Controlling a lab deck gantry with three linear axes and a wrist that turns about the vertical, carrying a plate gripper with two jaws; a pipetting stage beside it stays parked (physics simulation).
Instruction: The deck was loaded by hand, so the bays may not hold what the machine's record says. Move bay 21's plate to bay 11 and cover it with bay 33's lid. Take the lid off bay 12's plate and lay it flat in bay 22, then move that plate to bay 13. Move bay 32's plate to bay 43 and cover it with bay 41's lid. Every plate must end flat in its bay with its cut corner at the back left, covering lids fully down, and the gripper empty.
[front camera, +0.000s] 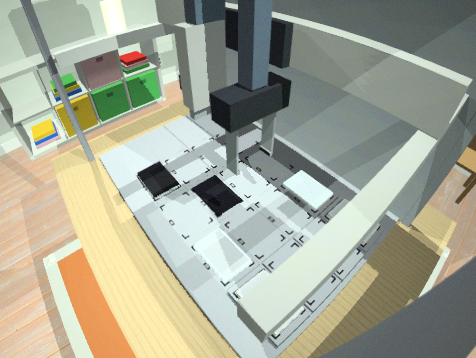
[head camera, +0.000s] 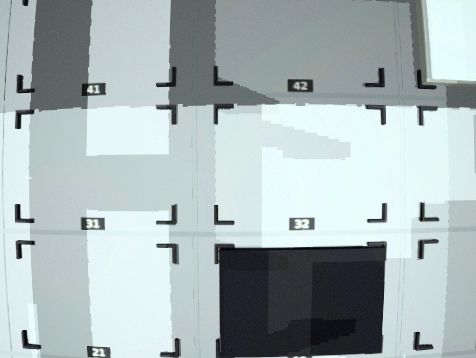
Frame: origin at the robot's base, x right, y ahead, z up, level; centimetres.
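Where they show: gripper, fingertip midpoint: (front camera: 250, 161); robot's base, origin of the base link: (front camera: 137, 176).
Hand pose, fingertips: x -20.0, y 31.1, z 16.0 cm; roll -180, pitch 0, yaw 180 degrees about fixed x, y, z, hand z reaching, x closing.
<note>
Things, the pixels of their top centre, and the offset from my fingertips.
- black-topped plate, middle of its top: (front camera: 156, 177) dx +15.7, dy -24.7, dz -14.4 cm
- flat black lid, middle of its top: (head camera: 303, 304) (front camera: 216, 193) dx +5.0, dy -8.2, dz -15.2 cm
- white plate, middle of its top: (front camera: 221, 252) dx +15.7, dy +8.2, dz -14.6 cm
- white slab, middle of its top: (front camera: 308, 188) dx -16.4, dy +8.2, dz -14.6 cm
My gripper (front camera: 251, 161) hangs raised over the middle of the deck, its two jaws wide apart with nothing between them. It does not show in the head view. A black-topped plate (front camera: 158, 180) sits in bay 11 at the far left, with a pale lower edge. A flat black lid (front camera: 217, 195) (head camera: 300, 300) lies in bay 22. A white plate (front camera: 222, 255) sits in the bay 13 area. A white slab (front camera: 307, 189) (head camera: 452, 40) sits in bay 43. Bays 21, 31, 32, 41 and 42 hold no plate where they show. I cannot tell cut corners.
A pale beam (front camera: 350, 225) crosses above the right side of the deck and hides part of it. A pale upright column (front camera: 194, 70) stands behind the deck. A thin grey post (front camera: 65, 90) rises at the left. Shelves with coloured bins (front camera: 111, 102) stand beyond.
</note>
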